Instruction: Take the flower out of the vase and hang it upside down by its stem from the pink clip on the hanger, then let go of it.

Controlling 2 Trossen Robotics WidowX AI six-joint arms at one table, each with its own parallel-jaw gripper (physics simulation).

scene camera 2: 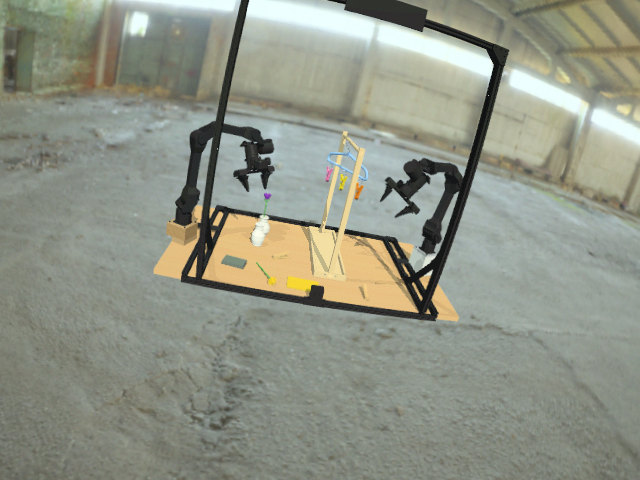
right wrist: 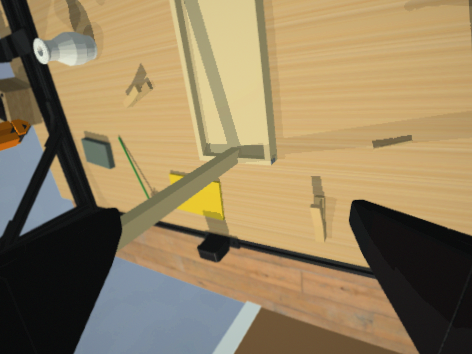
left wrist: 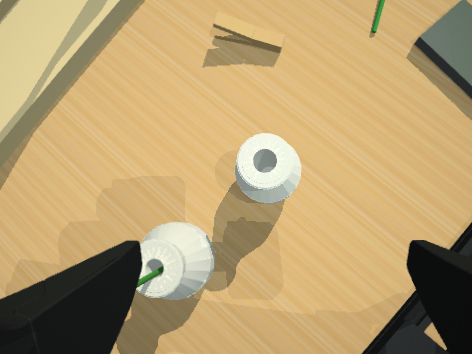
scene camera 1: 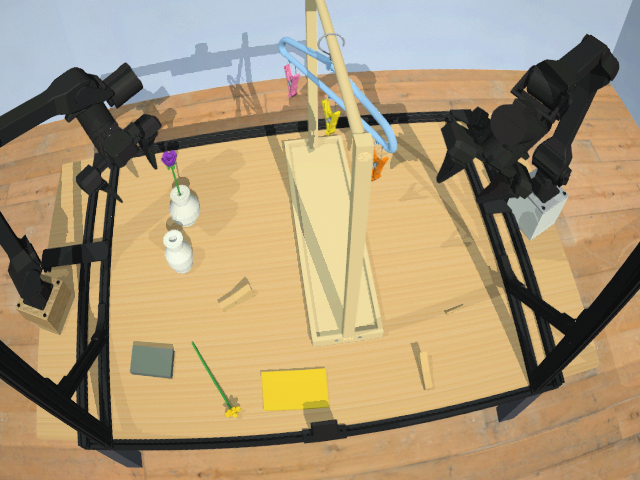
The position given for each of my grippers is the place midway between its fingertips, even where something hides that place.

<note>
My left gripper (scene camera 1: 138, 185) is open and holds nothing. My right gripper (scene camera 1: 457, 191) is open and holds nothing. A grey block (scene camera 1: 147, 361) and a yellow pad (scene camera 1: 299, 389) rest on the table. Also in view: a white vase (scene camera 1: 184, 210), a white vase (scene camera 1: 178, 253) and a stand base (scene camera 1: 322, 195).
The grey block also shows in the right wrist view (right wrist: 97, 152) and in the left wrist view (left wrist: 439, 43). The yellow pad is seen too in the right wrist view (right wrist: 208, 202). My left gripper also shows in scene camera 2 (scene camera 2: 256, 190) and in the left wrist view (left wrist: 273, 253). The left wrist view does not show the yellow pad: it is out of frame.
</note>
